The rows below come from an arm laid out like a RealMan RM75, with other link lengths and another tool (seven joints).
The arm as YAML. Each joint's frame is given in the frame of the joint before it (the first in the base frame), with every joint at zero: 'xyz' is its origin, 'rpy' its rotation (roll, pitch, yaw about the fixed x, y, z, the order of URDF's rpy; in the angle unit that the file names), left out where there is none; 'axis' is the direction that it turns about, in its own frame. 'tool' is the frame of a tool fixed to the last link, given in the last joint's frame.
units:
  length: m
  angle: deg
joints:
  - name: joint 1
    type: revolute
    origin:
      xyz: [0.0, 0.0, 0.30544]
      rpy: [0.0, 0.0, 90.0]
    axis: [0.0, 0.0, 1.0]
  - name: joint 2
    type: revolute
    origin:
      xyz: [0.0, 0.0, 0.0]
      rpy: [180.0, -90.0, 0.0]
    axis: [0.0, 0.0, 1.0]
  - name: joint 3
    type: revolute
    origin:
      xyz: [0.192, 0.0, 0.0]
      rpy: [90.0, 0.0, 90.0]
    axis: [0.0, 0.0, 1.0]
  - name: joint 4
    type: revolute
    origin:
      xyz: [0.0, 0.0, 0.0]
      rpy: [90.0, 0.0, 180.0]
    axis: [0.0, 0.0, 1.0]
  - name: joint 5
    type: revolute
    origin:
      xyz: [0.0, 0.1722, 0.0]
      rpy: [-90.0, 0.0, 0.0]
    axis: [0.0, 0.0, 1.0]
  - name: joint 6
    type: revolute
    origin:
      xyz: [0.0, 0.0, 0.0]
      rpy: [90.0, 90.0, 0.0]
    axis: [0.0, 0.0, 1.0]
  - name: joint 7
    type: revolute
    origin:
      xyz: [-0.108, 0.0, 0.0]
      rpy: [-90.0, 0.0, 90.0]
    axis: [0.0, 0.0, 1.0]
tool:
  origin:
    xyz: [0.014, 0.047, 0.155]
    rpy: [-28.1, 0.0, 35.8]
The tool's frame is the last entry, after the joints.
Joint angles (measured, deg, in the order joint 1, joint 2, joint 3, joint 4, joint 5, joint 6, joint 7), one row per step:
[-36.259, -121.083, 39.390, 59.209, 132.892, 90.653, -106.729]
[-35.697, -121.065, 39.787, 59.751, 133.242, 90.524, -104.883]
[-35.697, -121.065, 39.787, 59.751, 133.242, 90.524, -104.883]
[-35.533, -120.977, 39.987, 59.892, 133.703, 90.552, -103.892]
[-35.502, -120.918, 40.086, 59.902, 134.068, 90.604, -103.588]
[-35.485, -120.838, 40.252, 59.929, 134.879, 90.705, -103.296]
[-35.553, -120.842, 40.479, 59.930, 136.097, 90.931, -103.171]
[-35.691, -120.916, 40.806, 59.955, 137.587, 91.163, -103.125]
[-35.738, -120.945, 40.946, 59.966, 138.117, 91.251, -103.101]
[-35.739, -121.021, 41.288, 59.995, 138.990, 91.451, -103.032]
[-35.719, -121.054, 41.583, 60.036, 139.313, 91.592, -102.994]
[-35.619, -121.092, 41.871, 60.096, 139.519, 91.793, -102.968]
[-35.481, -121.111, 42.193, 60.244, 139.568, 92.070, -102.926]
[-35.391, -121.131, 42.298, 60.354, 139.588, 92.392, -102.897]
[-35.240, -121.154, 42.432, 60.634, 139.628, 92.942, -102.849]
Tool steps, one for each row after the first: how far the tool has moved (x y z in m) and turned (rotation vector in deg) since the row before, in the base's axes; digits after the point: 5 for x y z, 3 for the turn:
[-0.00344, 0.00019, 0.00176, 0.329, 1.426, -1.531]
[0.00000, 0.00000, 0.00000, 0.000, 0.000, 0.000]
[-0.00250, -0.00038, 0.00059, -0.066, 0.978, -0.806]
[-0.00170, -0.00059, -0.00002, -0.164, 0.520, -0.206]
[-0.00351, -0.00135, -0.00024, -0.371, 0.961, -0.123]
[-0.00433, -0.00261, -0.00139, -0.734, 1.190, 0.041]
[-0.00475, -0.00310, -0.00193, -0.913, 1.414, 0.066]
[-0.00167, -0.00117, -0.00071, -0.345, 0.515, 0.004]
[-0.00294, -0.00263, -0.00163, -0.705, 0.880, -0.013]
[-0.00095, -0.00149, -0.00104, -0.423, 0.404, -0.106]
[-0.00083, -0.00183, -0.00109, -0.431, 0.277, -0.060]
[-0.00021, -0.00177, -0.00085, -0.410, 0.185, -0.156]
[0.00007, -0.00153, -0.00057, -0.322, 0.018, -0.068]
[0.00014, -0.00221, -0.00042, -0.448, 0.059, -0.144]

